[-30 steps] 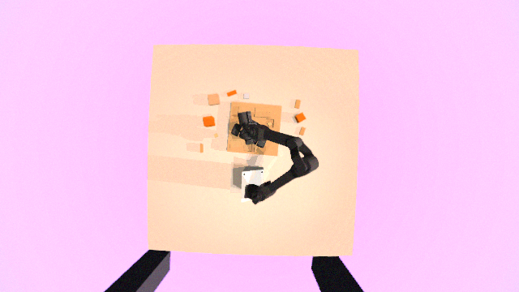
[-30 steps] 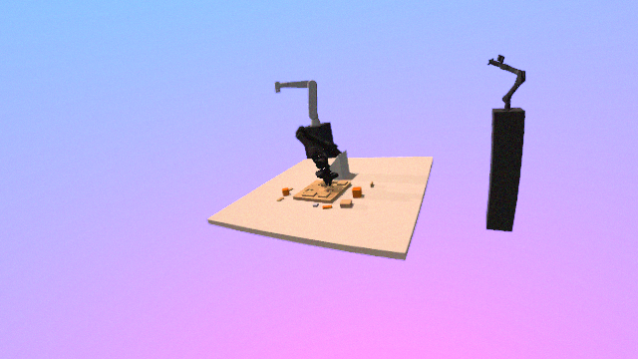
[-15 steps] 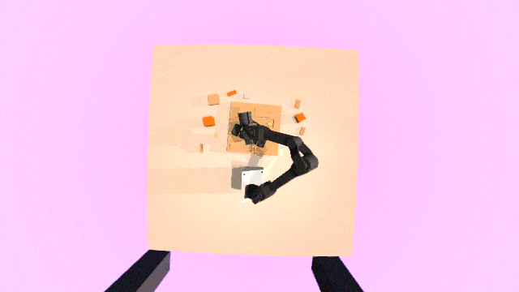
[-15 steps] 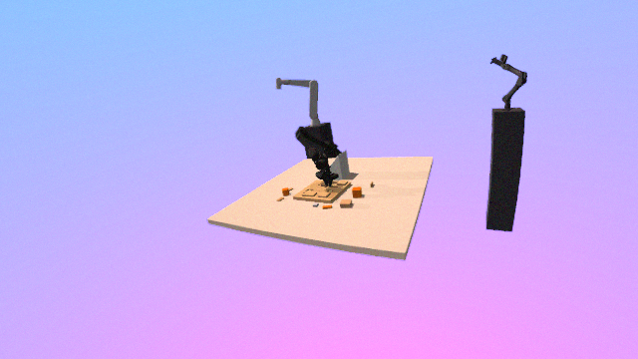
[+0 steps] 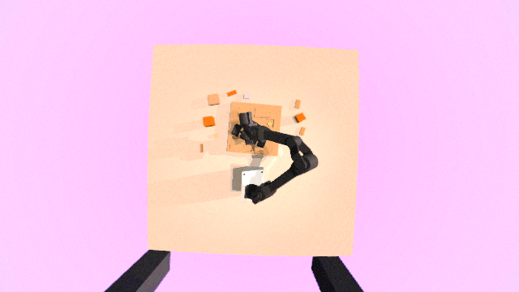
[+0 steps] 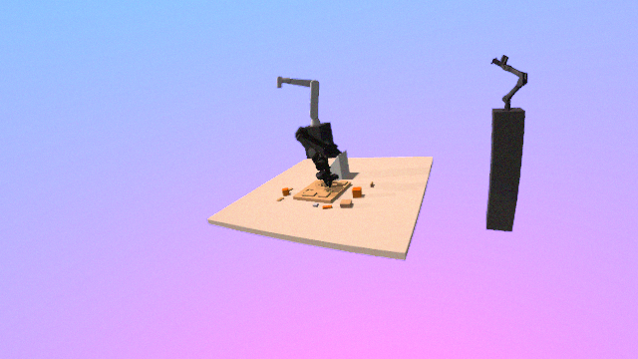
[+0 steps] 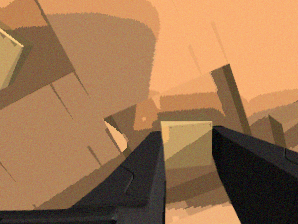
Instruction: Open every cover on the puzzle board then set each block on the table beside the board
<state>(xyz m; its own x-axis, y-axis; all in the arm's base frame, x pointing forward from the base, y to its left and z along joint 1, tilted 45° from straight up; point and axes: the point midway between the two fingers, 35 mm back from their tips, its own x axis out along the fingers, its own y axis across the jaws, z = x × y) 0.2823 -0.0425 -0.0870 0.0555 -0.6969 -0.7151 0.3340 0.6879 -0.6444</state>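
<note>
Right now the tan puzzle board is 4 cm ahead of my gripper tip. Also, from my gripper tip: orange bar (25 cm ahead, 13 cm to the left, 1 cm below); then orange cube (25 cm to the left, 7 cm ahead, 1 cm above).
</note>
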